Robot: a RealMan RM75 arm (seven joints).
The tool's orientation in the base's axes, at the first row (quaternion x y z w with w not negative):
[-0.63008 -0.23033 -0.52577 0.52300]
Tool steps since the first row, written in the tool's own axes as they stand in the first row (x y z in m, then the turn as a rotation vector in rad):
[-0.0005 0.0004 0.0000 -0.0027 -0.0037 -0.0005]
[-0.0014 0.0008 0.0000 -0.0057 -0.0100 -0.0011]
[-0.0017 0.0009 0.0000 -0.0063 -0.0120 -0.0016]
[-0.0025 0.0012 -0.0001 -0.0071 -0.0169 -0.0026]
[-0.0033 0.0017 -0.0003 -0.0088 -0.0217 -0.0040]
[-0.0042 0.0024 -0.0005 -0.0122 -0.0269 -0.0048]
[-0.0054 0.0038 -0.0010 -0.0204 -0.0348 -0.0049]
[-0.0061 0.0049 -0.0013 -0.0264 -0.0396 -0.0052]
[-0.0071 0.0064 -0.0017 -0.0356 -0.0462 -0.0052]
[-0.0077 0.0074 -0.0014 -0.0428 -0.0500 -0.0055]
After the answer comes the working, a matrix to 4 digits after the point.
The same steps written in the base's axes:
[0.0002 0.0000 -0.0006 -0.0042 0.0015 -0.0009]
[0.0002 0.0001 -0.0016 -0.0108 0.0040 -0.0011]
[0.0002 0.0001 -0.0019 -0.0129 0.0044 -0.0008]
[0.0001 0.0001 -0.0028 -0.0177 0.0054 0.0004]
[0.0002 0.0000 -0.0037 -0.0229 0.0062 0.0007]
[0.0004 -0.0002 -0.0048 -0.0288 0.0082 -0.0003]
[0.0009 -0.0008 -0.0066 -0.0383 0.0130 -0.0044]
[0.0015 -0.0013 -0.0077 -0.0445 0.0159 -0.0079]
[0.0022 -0.0019 -0.0093 -0.0532 0.0206 -0.0134]
[0.0030 -0.0018 -0.0102 -0.0589 0.0235 -0.0184]

The tool's axes in the first row as the columns of a matrix, in the base's axes (rounded; the answer above uses it unrounded):
[0.3410 0.8402 0.4216]
[-0.2597 -0.3468 0.9013]
[0.9035 -0.4169 0.0999]

